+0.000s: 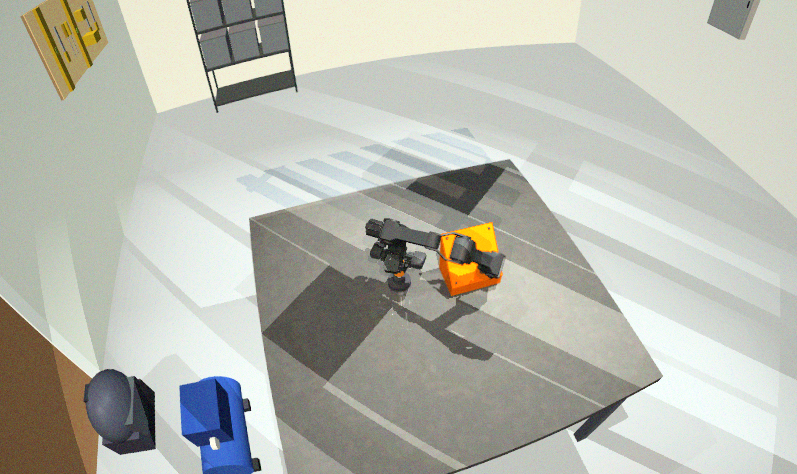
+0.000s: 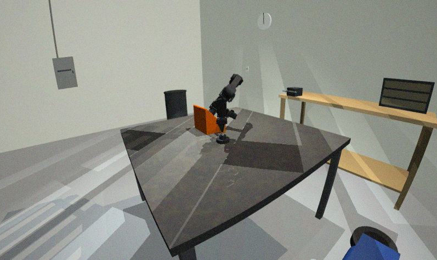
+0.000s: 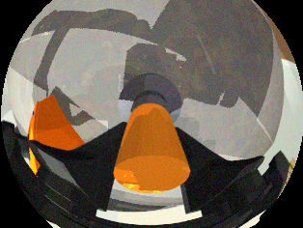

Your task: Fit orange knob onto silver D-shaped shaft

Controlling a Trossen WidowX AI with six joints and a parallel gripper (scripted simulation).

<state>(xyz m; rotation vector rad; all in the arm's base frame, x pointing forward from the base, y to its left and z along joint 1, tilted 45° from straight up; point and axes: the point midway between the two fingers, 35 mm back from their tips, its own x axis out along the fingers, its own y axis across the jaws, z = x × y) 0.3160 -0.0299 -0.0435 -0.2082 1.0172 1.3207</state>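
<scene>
Now: gripper tip 3 cm below the orange knob. Also, from my gripper tip: round pedestal (4 cm below).
</scene>
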